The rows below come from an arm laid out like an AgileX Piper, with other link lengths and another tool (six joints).
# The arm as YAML. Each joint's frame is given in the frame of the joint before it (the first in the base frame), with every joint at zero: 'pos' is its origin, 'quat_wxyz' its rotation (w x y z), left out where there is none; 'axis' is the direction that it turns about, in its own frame. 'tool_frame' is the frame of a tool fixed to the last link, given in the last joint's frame.
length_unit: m
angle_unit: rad
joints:
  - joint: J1
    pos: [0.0, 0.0, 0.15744]
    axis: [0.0, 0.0, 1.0]
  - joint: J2
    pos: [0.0, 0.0, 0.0]
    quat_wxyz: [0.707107, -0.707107, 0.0, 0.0]
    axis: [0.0, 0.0, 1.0]
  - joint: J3
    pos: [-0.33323, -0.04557, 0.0]
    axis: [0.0, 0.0, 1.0]
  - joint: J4
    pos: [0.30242, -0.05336, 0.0]
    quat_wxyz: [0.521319, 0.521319, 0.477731, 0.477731]
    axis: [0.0, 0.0, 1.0]
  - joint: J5
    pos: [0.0, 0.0, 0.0]
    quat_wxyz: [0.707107, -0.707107, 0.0, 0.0]
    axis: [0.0, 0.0, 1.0]
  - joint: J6
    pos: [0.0, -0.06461, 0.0]
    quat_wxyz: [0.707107, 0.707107, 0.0, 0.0]
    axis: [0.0, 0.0, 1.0]
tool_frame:
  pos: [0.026, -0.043, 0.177]
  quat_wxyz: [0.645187, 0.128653, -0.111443, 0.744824]
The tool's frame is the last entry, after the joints.
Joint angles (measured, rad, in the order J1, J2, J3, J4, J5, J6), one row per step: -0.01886 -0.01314 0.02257 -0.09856 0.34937 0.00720; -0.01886 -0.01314 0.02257 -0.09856 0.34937 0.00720; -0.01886 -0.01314 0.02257 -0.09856 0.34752 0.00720; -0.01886 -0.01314 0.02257 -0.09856 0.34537 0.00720; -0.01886 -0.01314 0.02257 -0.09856 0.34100 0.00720; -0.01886 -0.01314 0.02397 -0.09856 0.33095 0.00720; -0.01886 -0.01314 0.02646 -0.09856 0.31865 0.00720; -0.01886 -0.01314 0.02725 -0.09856 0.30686 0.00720; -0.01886 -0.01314 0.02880 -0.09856 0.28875 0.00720; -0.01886 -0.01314 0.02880 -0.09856 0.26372 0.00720; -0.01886 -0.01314 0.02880 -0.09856 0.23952 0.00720; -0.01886 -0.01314 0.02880 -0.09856 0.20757 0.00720; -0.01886 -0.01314 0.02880 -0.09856 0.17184 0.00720
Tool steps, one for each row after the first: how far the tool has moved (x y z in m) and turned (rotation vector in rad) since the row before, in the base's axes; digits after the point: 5 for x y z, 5 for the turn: 0.00000 0.00000 0.00000 0.00000 0.00000 0.00000; 0.00017 0.00004 0.00042 -0.00005 -0.00184 0.00018; 0.00019 0.00004 0.00048 -0.00006 -0.00214 0.00021; 0.00039 0.00009 0.00098 -0.00012 -0.00435 0.00043; 0.00084 0.00020 0.00153 -0.00024 -0.00860 0.00099; 0.00098 0.00025 0.00147 -0.00027 -0.00975 0.00121; 0.00096 0.00024 0.00226 -0.00029 -0.01094 0.00116; 0.00141 0.00037 0.00331 -0.00044 -0.01647 0.00178; 0.00189 0.00052 0.00576 -0.00065 -0.02490 0.00246; 0.00169 0.00051 0.00561 -0.00062 -0.02408 0.00238; 0.00202 0.00068 0.00747 -0.00082 -0.03179 0.00314; 0.00197 0.00078 0.00842 -0.00092 -0.03555 0.00351
